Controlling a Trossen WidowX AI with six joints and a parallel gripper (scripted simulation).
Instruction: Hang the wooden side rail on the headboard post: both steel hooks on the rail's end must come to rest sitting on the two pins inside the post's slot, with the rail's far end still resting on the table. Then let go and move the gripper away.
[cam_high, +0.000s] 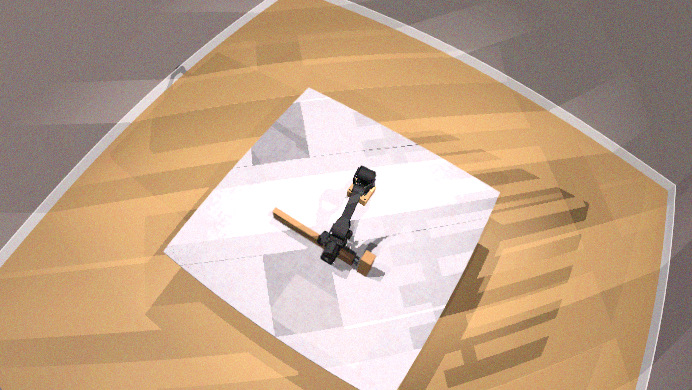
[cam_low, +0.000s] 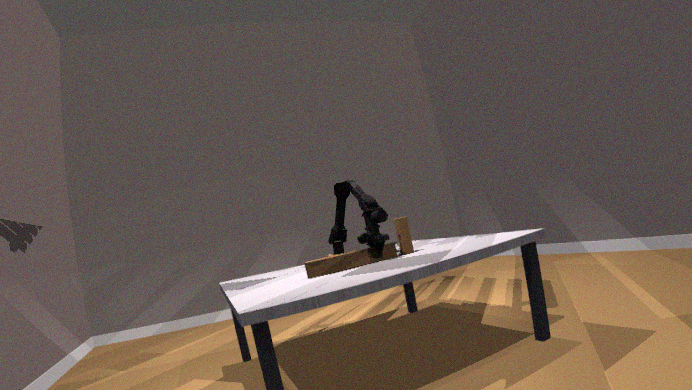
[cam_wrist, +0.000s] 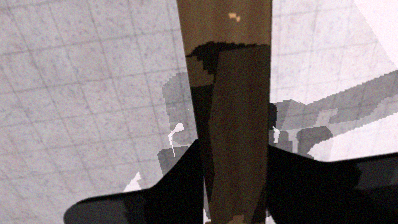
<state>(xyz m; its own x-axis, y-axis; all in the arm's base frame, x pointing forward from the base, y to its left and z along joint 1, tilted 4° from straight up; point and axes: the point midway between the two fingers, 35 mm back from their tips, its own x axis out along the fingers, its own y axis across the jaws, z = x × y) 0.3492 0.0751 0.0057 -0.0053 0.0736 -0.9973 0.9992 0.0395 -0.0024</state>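
My gripper tip is 15 cm to the right of the headboard post, 6 cm below it and 1 cm past it.
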